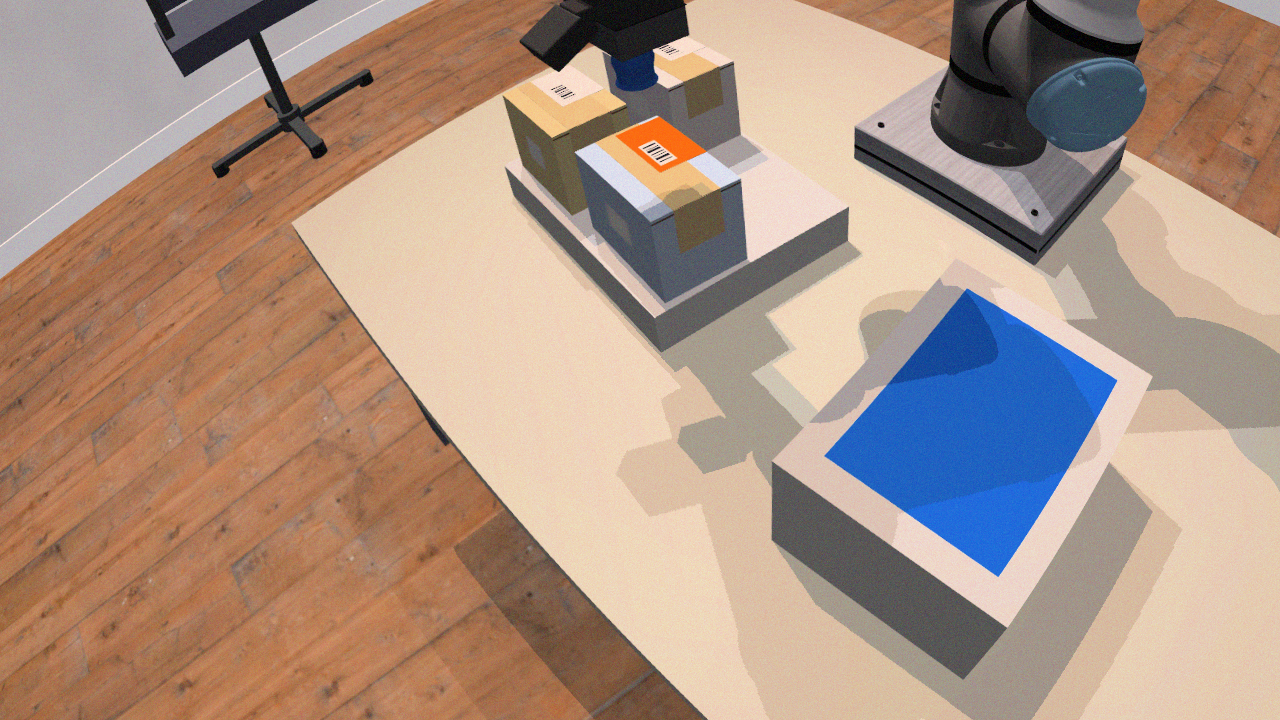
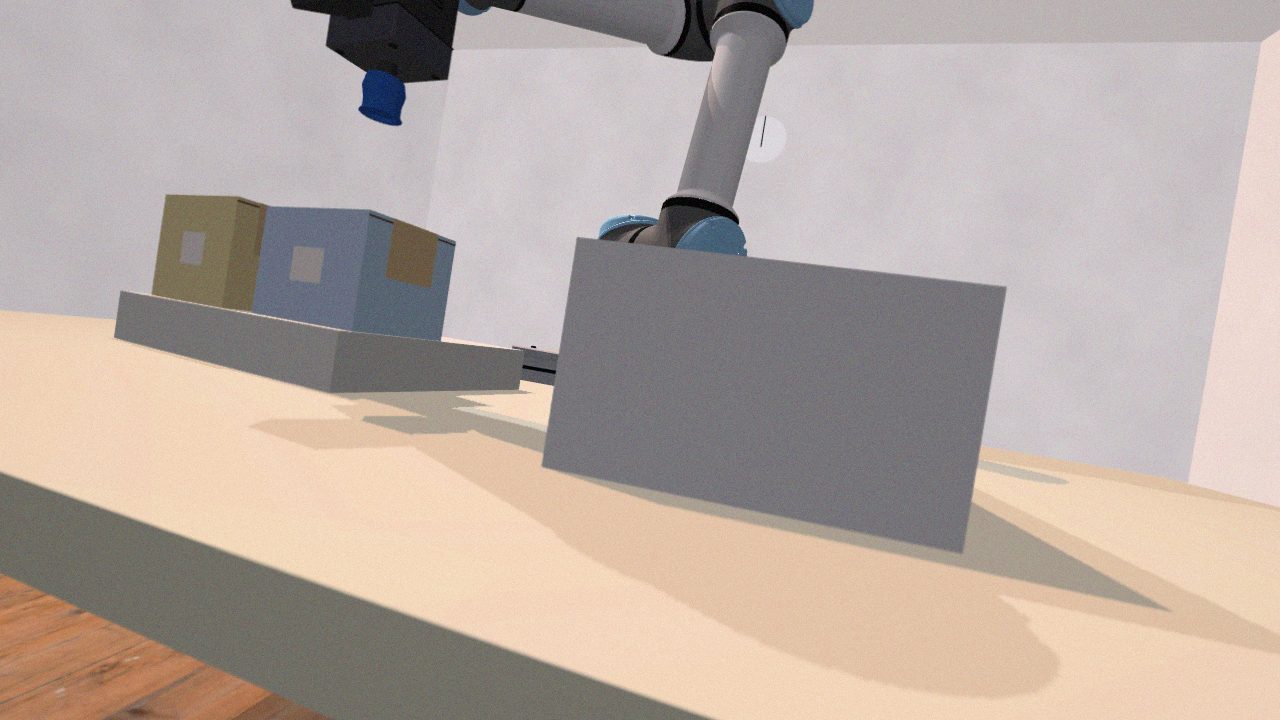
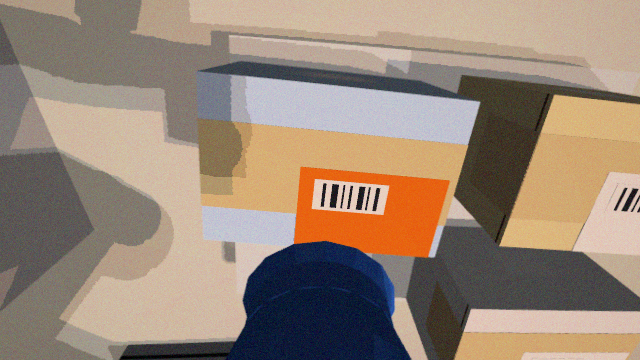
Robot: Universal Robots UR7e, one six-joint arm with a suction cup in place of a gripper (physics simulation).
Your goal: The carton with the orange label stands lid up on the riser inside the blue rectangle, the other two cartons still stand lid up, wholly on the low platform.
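Places are measured from the arm's base along level axes (x back, y right, z up), in centimetres.
Where they show: hand, tool point: (image 1: 636, 79) (image 2: 380, 116) (image 3: 319, 306); arm's base, link origin: (image 1: 988, 128).
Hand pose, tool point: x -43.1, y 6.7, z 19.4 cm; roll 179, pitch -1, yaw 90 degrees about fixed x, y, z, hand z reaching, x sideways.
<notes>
Each offset is from my tool point to the top centre of the thing.
The carton with the orange label {dy +0.8, dx +0.7, dz -9.8 cm} (image 1: 626, 183) (image 2: 313, 264) (image 3: 260, 165) stands lid up on the low platform (image 1: 787, 210) (image 2: 420, 362), at its front corner. A tan carton {dy +17.1, dx -0.2, dz -9.2 cm} (image 1: 544, 147) (image 2: 198, 237) (image 3: 570, 150) and a grey carton {dy +17.1, dx +13.1, dz -9.3 cm} (image 1: 716, 107) (image 3: 520, 277) stand lid up behind it on the platform. My gripper, a blue suction cup (image 1: 636, 87) (image 2: 382, 120) (image 3: 320, 260), is open and hangs in the air above the cartons, touching none. The riser {dy -35.6, dx +4.7, dz -12.4 cm} (image 1: 859, 528) (image 2: 769, 394) bears the blue rectangle {dy -35.6, dx +4.7, dz -12.4 cm} (image 1: 975, 438) on its top; no carton stands on it.
The arm's base plate (image 1: 993, 192) is at the back of the table, behind the riser and beside the platform. The table edge runs along the left and front. A dark stand (image 1: 288, 116) is on the floor at the back left.
</notes>
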